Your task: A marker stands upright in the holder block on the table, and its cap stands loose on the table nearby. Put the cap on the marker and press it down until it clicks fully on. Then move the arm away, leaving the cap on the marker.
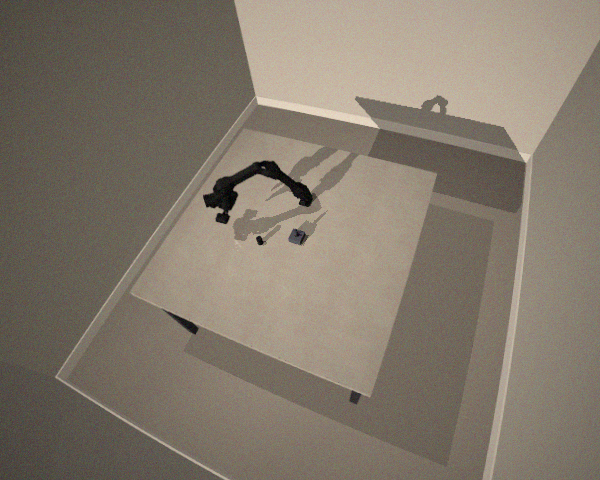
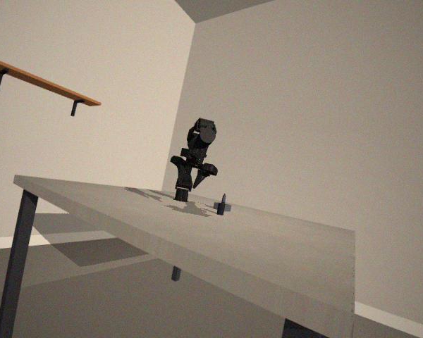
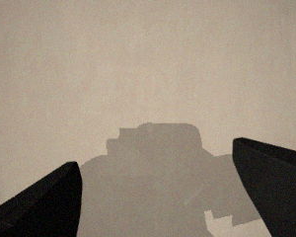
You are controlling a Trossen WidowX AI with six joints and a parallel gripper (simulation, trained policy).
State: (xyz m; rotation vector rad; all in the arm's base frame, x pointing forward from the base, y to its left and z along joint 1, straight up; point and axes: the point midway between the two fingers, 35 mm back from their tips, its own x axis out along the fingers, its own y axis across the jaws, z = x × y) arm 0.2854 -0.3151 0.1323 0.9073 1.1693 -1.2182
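Right now the dark cap is 5 cm ahead of my gripper tip, 20 cm to the left of it and 7 cm below it.
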